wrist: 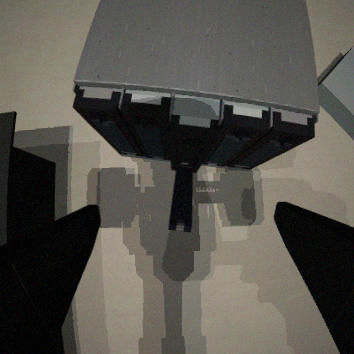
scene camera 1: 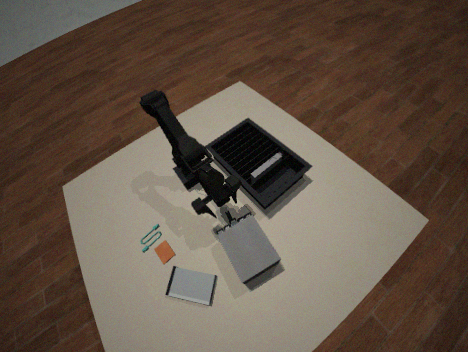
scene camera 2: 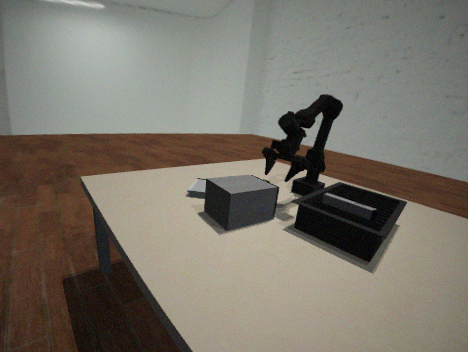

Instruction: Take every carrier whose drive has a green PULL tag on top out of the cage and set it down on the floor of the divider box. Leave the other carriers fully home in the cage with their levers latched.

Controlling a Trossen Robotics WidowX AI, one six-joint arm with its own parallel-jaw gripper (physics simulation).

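Frame: origin at the arm's base, x ahead, y left, z up, level; millimetres.
Where they show: gripper, fingertip midpoint: (wrist: 188, 211) (scene camera 1: 226, 210) (scene camera 2: 275, 178); arm's base at its link origin: (scene camera 2: 311, 181).
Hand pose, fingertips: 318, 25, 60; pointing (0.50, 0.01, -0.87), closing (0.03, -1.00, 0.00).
Observation:
Things, the pixels of their top centre, and the offset from my fingertips, as dx, dy, dz. "*": a spot on its surface instead.
- grey cage at its top centre: (scene camera 2: 243, 182) (scene camera 1: 246, 244) +148, -13, -2
- middle carrier at its top centre: (wrist: 201, 50) +97, -8, -5
- black divider box at its top centre: (scene camera 2: 356, 201) (scene camera 1: 255, 155) -150, +251, -28
- long pale grey piece at a spot on its surface: (scene camera 2: 348, 204) (scene camera 1: 270, 166) * -58, +259, -17
- flat pale grey tray-like object at its top centre: (scene camera 1: 190, 284) (scene camera 2: 204, 185) +126, -263, -94
- orange square at a spot on its surface: (scene camera 1: 164, 252) * -47, -302, -116
- teal cable at a spot on its surface: (scene camera 1: 158, 237) * -122, -298, -116
The grey cage (scene camera 1: 250, 250) (scene camera 2: 240, 200) (wrist: 200, 45) stands on the table. Several dark carriers show side by side in its open face in the wrist view. The middle carrier (wrist: 195, 121) sticks out a little, and its black lever (wrist: 181, 205) is swung outward. The neighbours' levers look folded flat, but latching cannot be told. No green PULL tag shows. My gripper (scene camera 1: 225, 208) (scene camera 2: 278, 176) (wrist: 188, 211) is open and empty, its fingers apart on either side of the lever, above it. The black divider box (scene camera 1: 287, 188) (scene camera 2: 335, 235) holds a long pale grey piece (scene camera 1: 266, 165) (scene camera 2: 348, 204), perhaps a carrier.
A flat pale grey tray-like object (scene camera 1: 192, 286) (scene camera 2: 196, 189) (wrist: 344, 85) lies beside the cage. An orange square (scene camera 1: 164, 252) and a teal cable (scene camera 1: 159, 238) lie on the table near it. The divider box stands close to the arm's other side.

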